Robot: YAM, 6 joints.
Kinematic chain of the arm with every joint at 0, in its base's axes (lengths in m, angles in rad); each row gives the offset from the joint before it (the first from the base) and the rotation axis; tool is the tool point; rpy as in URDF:
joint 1: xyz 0 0 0.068 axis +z
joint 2: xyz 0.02 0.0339 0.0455 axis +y
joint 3: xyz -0.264 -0.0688 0 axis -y
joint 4: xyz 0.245 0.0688 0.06 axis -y
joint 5: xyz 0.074 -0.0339 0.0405 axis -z
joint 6: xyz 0.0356 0 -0.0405 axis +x
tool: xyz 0 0 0 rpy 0 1.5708 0
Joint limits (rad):
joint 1: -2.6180..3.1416
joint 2: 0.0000..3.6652
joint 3: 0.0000..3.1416
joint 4: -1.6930..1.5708
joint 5: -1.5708..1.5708
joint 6: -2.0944..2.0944
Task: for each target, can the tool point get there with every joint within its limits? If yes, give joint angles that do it. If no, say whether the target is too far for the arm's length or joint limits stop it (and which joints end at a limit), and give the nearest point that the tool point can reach.
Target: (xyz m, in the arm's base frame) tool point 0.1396 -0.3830 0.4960
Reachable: yes | joints 1.8519 0.7510 2.6602 1.3246 0.8978 0.8952
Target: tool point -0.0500 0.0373 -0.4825
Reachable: no: joint limits stop it (at a limit: joint 2) | nearest point -0.0912 0.0681 -0.3543 | short by 0.138 m
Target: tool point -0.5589 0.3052 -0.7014
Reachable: no: too far | nearest point -0.3751 0.2049 -0.3331 | short by 0.424 m
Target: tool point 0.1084 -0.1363 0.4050
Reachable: yes | joints -0.9125 1.1342 1.5041 -1.3714 -0.0662 -0.6631
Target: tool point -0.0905 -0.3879 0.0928
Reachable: yes | joints -1.7288 2.3679 1.6478 -1.2293 0.9225 -1.6671
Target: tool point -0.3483 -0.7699 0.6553
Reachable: no: too far | nearest point -0.2239 -0.4948 0.4570 | short by 0.361 m
